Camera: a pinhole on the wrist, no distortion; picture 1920 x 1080 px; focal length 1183.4 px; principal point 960.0 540.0 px. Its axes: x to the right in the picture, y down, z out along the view. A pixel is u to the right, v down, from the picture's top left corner.
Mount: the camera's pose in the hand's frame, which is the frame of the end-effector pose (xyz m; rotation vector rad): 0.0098 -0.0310 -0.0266 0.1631 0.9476 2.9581
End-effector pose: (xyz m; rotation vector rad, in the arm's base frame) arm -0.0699 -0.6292 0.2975 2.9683 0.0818 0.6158
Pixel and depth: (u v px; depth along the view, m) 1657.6 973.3 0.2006
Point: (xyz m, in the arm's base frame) -0.0719 -0.6858 0.0953
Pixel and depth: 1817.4 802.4 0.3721
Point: -0.1266 -0.8110 -0.0884
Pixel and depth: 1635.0 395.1 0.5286
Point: -0.1163 -1.0269 -0.1095
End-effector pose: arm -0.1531 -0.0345 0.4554 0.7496 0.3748 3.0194
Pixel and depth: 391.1 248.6 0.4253
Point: -0.2584 -0.2423 0.8455
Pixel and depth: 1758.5 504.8 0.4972
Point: 0.2833 -0.2418 0.7390
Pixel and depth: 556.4 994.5 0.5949
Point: -0.1298 0.0026 1.0970
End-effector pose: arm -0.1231 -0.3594 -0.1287 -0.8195 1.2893 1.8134
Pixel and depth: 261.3 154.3 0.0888
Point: -0.1963 -0.3303 -0.1622
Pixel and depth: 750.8 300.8 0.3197
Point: -0.3625 -0.2000 -0.0622
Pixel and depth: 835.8 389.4 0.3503
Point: -0.3592 -0.1674 -0.0365
